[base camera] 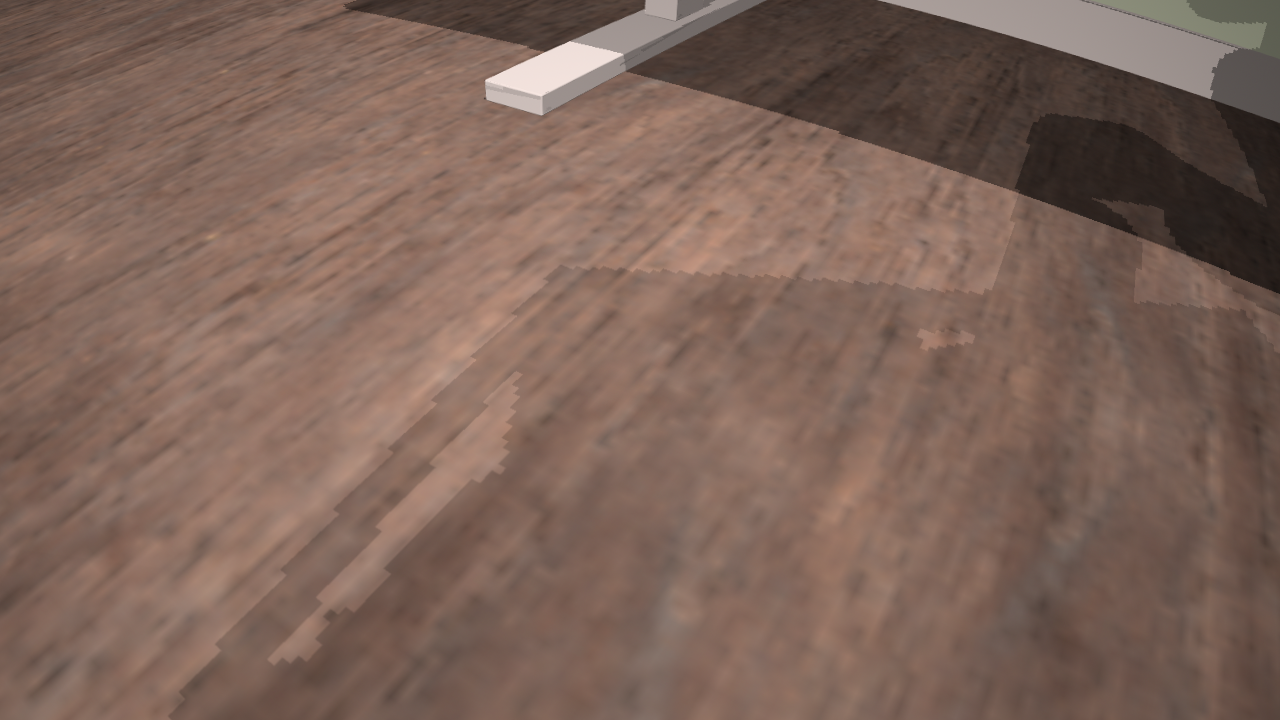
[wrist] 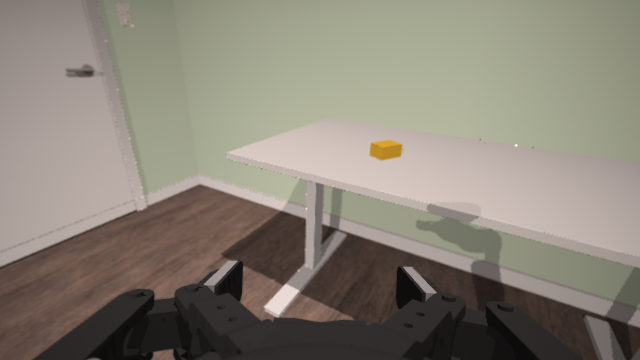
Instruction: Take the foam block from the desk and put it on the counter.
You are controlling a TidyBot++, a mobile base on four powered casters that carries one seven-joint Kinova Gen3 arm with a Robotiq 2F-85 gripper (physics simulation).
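Places are measured from the arm's base along level axes (x ahead, y left, z up), in centimetres.
Pixels of known places: gripper, fingertip midpoint: [wrist: 319, 280].
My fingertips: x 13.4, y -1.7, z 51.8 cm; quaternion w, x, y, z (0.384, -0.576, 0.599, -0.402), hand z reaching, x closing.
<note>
For each thing: its top centre in the pictures, then the offset to it from my fingertips. "pt": a spot on its surface instead. Level surfaces: height alone.
- foam block, middle of its top: [wrist: 386, 143] dy -25.7, dx +80.5, dz -14.9 cm
- white desk, its level: dz -19.4 cm
- desk leg, surface spot: [wrist: 314, 225] pt dy -2.3, dx +101.2, dz -62.1 cm
- wooden floor, its level: dz -91.4 cm
The foam block [wrist: 385, 150], a small orange-yellow box, rests on the white desk [wrist: 500, 185] in the wrist view, towards the desk's left end and set back from its front edge. My gripper [wrist: 319, 280] is open, with its two fingers wide apart at the bottom of the wrist view. It is in front of the desk and well apart from the block. In the base camera view, one foot of the desk [base camera: 554, 76] shows at the top; the block and the gripper do not show there. The counter does not show in either view.
A white door [wrist: 45, 125] with a handle stands at the left. A green wall [wrist: 400, 65] is behind the desk. A desk leg [wrist: 314, 225] stands on a foot that juts forward over the wooden floor [base camera: 358, 313]. Shadows of the robot fall on floor and wall.
</note>
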